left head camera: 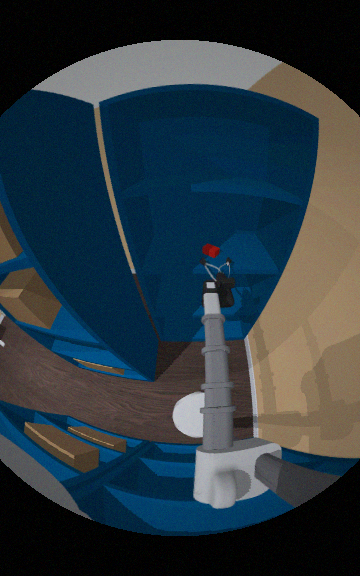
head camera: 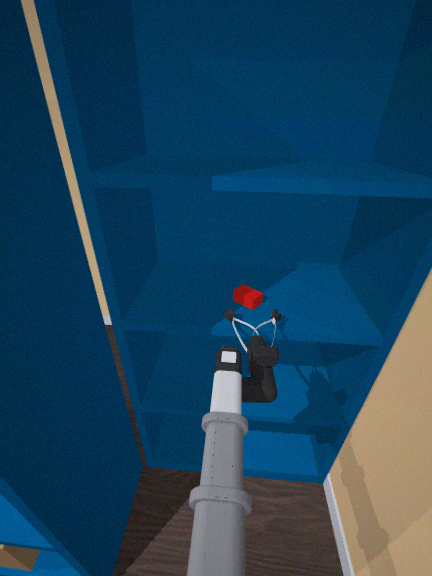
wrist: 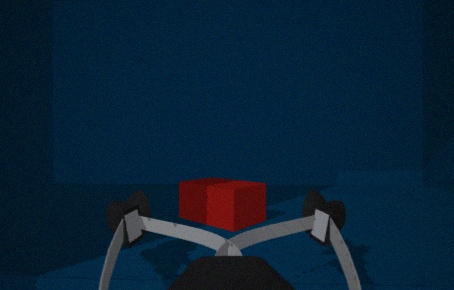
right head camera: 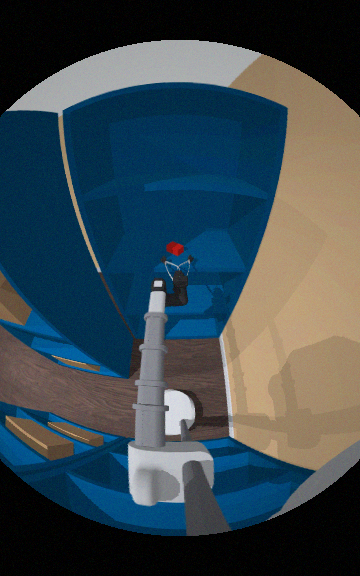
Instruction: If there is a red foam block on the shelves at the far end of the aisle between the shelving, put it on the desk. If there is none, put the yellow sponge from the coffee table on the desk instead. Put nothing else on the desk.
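Places are measured from the robot's base along level axes (x ahead, y left, z up), in centimetres.
Where they show: gripper, fingertip midpoint: [left head camera: 214, 258] [head camera: 252, 310] [wrist: 226, 208] [right head camera: 176, 256]; robot's base, link origin: [left head camera: 197, 413] [right head camera: 170, 411].
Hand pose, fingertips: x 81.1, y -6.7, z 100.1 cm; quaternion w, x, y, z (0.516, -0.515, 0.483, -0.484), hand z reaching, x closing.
Each offset is from my fingertips to the top centre of the thing. "spot": to the spot under its first point.
A red block {dx +10.7, dy +1.2, dz +0.8 cm} [head camera: 248, 297] [left head camera: 211, 250] [right head camera: 175, 248] [wrist: 222, 204] lies on a middle board of the blue shelf unit [head camera: 300, 336] [left head camera: 318, 150] [right head camera: 286, 150], turned at an angle to the gripper, part in shade. My gripper [head camera: 253, 315] [left head camera: 216, 261] [right head camera: 177, 259] [wrist: 226, 208] is open and empty, its fingertips at the front part of that board. In the wrist view the block shows beyond the fingers, between them and slightly left of centre, apart from both. The desk, the coffee table and the yellow sponge do not show.
A blue shelving side panel [head camera: 60, 350] [left head camera: 55, 200] stands close on the left, a tan wall [head camera: 395, 425] [left head camera: 320, 280] [right head camera: 310, 280] on the right. Another shelf board [head camera: 320, 186] is above the block. Brown boxes {spot: dx -114.3, dy +80.3, dz -26.5 cm} [left head camera: 62, 445] [right head camera: 37, 437] sit on low shelves behind the arm.
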